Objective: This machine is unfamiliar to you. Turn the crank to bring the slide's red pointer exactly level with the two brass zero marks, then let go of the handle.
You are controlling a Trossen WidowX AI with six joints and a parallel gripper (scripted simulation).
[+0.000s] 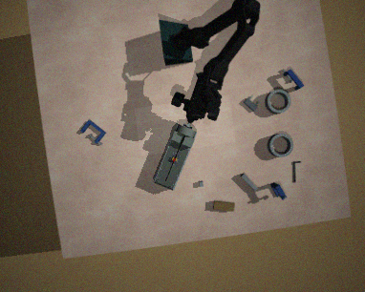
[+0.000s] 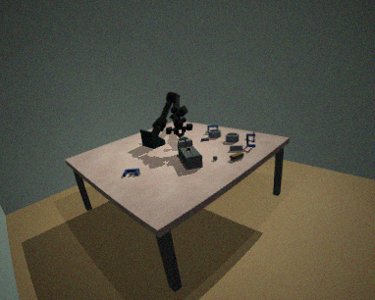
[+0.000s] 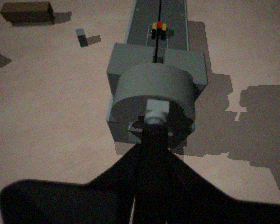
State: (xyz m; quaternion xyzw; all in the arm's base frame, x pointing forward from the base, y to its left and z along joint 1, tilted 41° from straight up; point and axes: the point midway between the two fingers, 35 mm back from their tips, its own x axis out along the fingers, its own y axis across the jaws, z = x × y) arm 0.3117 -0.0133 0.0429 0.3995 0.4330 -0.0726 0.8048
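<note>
The red pointer is 150 mm ahead of my gripper tip, 80 mm to the right of it and 10 mm below it. Also, from my gripper tip: small grey cube 270 mm ahead, 80 mm below, 20 mm to the left; then grey bar 280 mm ahead, 220 mm to the left, 80 mm below; then dark handle 20 mm behind, 20 mm above, 10 mm to the left.
</note>
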